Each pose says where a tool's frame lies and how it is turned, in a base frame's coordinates. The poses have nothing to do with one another.
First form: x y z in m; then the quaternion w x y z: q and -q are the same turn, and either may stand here.
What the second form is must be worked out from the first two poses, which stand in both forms.
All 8 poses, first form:
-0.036 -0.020 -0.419 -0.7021 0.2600 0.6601 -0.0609
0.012 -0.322 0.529 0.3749 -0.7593 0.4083 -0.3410
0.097 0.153 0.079 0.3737 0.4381 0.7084 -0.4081
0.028 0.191 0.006 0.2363 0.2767 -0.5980 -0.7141
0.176 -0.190 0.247 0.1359 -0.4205 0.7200 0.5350
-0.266 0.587 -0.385 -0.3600 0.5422 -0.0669 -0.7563
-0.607 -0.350 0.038 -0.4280 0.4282 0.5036 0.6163
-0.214 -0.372 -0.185 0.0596 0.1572 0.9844 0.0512
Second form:
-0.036 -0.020 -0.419 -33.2 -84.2 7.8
0.012 -0.322 0.529 -111.4 59.9 -50.0
0.097 0.153 0.079 64.3 104.0 -59.9
0.028 0.191 0.006 43.5 -94.0 -112.2
0.176 -0.190 0.247 -69.8 119.5 88.8
-0.266 0.587 -0.385 -80.1 9.9 111.7
-0.607 -0.350 0.038 -61.3 -72.1 -88.2
-0.214 -0.372 -0.185 27.3 170.8 8.9

